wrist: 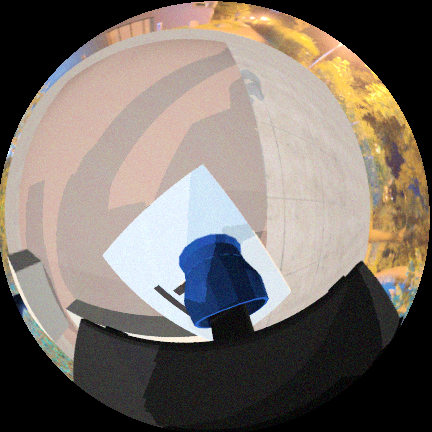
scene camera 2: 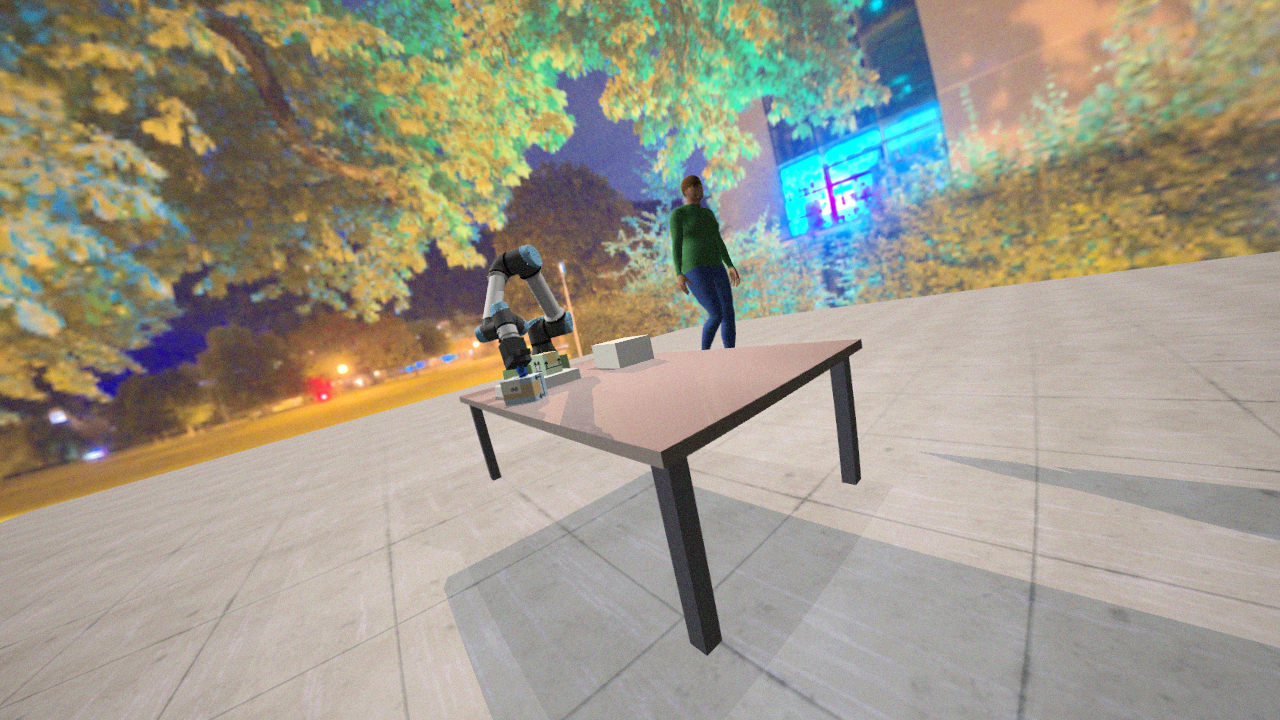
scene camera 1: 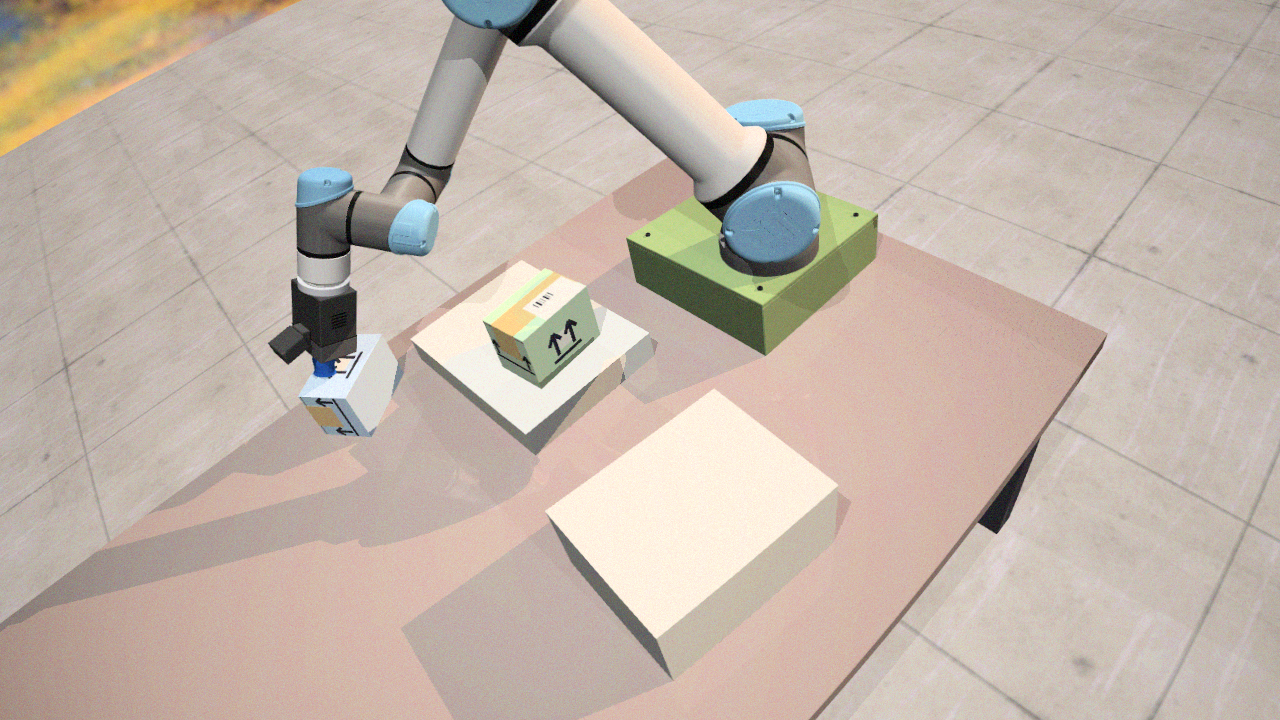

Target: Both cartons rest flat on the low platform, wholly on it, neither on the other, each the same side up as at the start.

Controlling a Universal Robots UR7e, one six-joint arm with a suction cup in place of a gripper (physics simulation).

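Frame: origin at the arm's base, x ahead, y left, z up, level; metres.
Seen in the pictures: hand, tool point: (wrist: pixel 215 256) (scene camera 2: pixel 523 376) (scene camera 1: pixel 325 372).
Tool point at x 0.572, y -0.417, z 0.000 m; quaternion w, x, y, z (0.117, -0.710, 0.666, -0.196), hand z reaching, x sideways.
Offsets run from my tool point to a thing's top centre. Level surfaces: height alone.
A light blue carton {dx -0.026, dy +0.004, dz -0.003 m} (scene camera 1: pixel 368 402) (scene camera 2: pixel 514 390) (wrist: pixel 150 240) is at the table's far left edge in scene camera 1. The arrows on its end face point sideways. My suction cup (scene camera 1: pixel 324 368) (scene camera 2: pixel 522 370) (wrist: pixel 210 250) is at its upper face, apparently touching it near one side; the cup counts as open. Whether the carton's underside lies fully on the table is hard to tell. A green carton {dx -0.256, dy +0.240, dz +0.049 m} (scene camera 1: pixel 537 358) (scene camera 2: pixel 547 362) with orange tape sits flat on the low platform {dx -0.254, dy +0.175, dz -0.047 m} (scene camera 1: pixel 447 349) (scene camera 2: pixel 563 377), its arrows pointing up, set near the middle. The light blue carton is beside the platform, apart from it.
A tall cream block {dx -0.139, dy +0.611, dz +0.025 m} (scene camera 1: pixel 698 510) (scene camera 2: pixel 623 351) (wrist: pixel 50 300) stands on the table {dz -0.095 m} (scene camera 1: pixel 895 358) (scene camera 2: pixel 716 385). The arm's green base (scene camera 1: pixel 698 295) is behind the low platform. A person (scene camera 2: pixel 700 237) in a green top stands beyond the table.
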